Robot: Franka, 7 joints.
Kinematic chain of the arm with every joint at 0, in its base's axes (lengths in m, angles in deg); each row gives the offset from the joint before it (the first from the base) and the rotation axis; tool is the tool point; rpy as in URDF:
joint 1: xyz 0 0 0.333 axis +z
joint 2: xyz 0 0 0 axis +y
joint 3: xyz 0 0 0.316 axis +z
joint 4: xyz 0.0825 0 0 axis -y
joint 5: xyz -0.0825 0 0.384 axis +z
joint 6: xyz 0 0 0 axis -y
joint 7: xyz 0.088 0 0 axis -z
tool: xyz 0 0 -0.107 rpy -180 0 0
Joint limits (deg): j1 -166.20..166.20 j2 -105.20..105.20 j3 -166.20..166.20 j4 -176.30..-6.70 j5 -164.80..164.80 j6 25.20..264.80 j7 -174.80..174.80
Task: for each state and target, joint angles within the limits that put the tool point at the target. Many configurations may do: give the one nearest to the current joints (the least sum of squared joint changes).
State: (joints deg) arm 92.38 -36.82 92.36 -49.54 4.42 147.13 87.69
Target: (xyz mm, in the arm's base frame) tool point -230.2 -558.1 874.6
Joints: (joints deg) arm 121.80 -33.36 89.48 -57.64 4.19 131.70 87.69
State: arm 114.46 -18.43 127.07 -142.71 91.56 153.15 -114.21
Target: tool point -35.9 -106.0 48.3
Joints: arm 120.48 -35.70 157.29 -171.58 91.17 136.87 -114.21
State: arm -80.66 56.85 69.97 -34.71 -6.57 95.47 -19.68
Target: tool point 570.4 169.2 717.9
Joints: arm -43.75 37.55 90.48 -65.05 -1.87 86.30 -19.68
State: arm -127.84 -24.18 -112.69 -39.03 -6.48 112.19 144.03
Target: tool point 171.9 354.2 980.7
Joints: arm -150.86 -11.98 -123.84 -22.32 -11.06 71.68 144.03
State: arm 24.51 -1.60 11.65 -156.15 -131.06 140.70 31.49
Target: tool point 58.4 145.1 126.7
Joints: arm 33.02 4.83 20.90 -176.30 -133.58 159.30 31.49
